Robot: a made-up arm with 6 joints. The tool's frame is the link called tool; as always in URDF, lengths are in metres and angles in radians.
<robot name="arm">
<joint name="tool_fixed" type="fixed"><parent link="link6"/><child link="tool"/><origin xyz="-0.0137 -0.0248 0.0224" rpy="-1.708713 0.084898 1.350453"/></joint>
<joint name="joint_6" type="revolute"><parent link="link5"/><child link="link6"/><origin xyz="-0.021 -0.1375 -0.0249" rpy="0 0 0"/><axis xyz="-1 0 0"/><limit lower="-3.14" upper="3.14" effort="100" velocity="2"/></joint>
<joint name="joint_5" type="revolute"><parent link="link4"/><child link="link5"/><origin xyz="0.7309 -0.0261 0.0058" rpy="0 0 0"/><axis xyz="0 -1 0"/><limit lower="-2.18" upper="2.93" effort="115" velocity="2.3"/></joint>
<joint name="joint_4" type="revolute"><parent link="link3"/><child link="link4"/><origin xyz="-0.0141 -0.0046 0.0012" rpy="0 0 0"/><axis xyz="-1 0 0"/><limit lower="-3.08" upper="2.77" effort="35" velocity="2.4"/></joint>
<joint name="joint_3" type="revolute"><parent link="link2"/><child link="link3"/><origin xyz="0.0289 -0.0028 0.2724" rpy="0 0 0"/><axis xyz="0 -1 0"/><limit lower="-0.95" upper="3.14" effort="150" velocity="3.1"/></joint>
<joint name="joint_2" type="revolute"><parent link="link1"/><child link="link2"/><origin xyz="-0.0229 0.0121 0.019" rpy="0 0 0"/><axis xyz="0 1 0"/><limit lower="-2.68" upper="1.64" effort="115" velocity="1.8"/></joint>
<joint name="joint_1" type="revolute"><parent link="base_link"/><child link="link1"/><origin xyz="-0.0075 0.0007 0.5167" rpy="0 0 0"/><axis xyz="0 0 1"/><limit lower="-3.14" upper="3.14" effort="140" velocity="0.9"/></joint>
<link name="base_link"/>
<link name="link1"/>
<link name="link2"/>
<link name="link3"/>
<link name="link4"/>
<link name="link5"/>
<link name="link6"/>
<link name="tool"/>
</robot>
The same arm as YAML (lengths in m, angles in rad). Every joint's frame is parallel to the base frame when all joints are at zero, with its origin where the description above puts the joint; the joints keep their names.
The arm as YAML. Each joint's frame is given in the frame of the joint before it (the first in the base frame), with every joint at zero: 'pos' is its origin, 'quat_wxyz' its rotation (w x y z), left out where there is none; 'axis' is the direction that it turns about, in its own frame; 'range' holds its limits. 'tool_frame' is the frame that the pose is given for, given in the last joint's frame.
length_unit: m
angle_unit: rad
joints:
  - joint: joint_1
    pos: [-0.0075, 0.0007, 0.5167]
    axis: [0.0, 0.0, 1.0]
    range: [-3.14, 3.14]
  - joint: joint_2
    pos: [-0.0229, 0.0121, 0.019]
    axis: [0.0, 1.0, 0.0]
    range: [-2.68, 1.64]
  - joint: joint_3
    pos: [0.0289, -0.0028, 0.2724]
    axis: [0.0, -1.0, 0.0]
    range: [-0.95, 3.14]
  - joint: joint_4
    pos: [-0.0141, -0.0046, 0.0012]
    axis: [-1.0, 0.0, 0.0]
    range: [-3.08, 2.77]
  - joint: joint_5
    pos: [0.7309, -0.0261, 0.0058]
    axis: [0.0, -1.0, 0.0]
    range: [-2.18, 2.93]
  - joint: joint_6
    pos: [-0.021, -0.1375, -0.0249]
    axis: [-1.0, 0.0, 0.0]
    range: [-3.14, 3.14]
tool_frame:
  pos: [-0.0137, -0.0248, 0.0224]
  quat_wxyz: [0.492134, -0.605552, -0.449221, 0.435099]

